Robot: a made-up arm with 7 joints. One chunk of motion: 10 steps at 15 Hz.
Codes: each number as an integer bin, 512 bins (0 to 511) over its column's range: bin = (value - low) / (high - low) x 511, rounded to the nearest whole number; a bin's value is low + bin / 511 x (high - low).
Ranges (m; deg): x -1.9..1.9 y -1.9..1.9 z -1.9..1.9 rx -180..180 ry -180..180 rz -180..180
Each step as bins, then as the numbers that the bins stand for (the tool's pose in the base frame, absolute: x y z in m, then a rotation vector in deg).
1 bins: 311 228 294 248 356 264
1 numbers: 0.4127 -0.2045 0.2863 -5.28 70.80 5.99
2 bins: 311 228 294 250 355 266
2 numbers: 0.4127 -0.2045 0.2863 -3.87 70.10 7.40
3 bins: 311 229 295 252 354 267
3 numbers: 0.4127 -0.1971 0.2937 -2.47 69.39 8.10
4 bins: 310 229 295 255 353 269
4 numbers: 0.4053 -0.1971 0.2937 -0.35 68.69 9.51
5 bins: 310 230 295 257 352 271
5 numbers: 0.4053 -0.1896 0.2937 1.06 67.98 10.92
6 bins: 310 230 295 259 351 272
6 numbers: 0.4053 -0.1896 0.2937 2.47 67.28 11.62
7 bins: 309 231 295 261 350 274
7 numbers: 0.3978 -0.1822 0.2937 3.87 66.58 13.03
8 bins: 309 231 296 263 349 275
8 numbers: 0.3978 -0.1822 0.3012 5.28 65.87 13.74
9 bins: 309 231 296 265 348 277
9 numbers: 0.3978 -0.1822 0.3012 6.69 65.17 15.15
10 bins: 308 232 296 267 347 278
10 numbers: 0.3904 -0.1748 0.3012 8.10 64.46 15.85
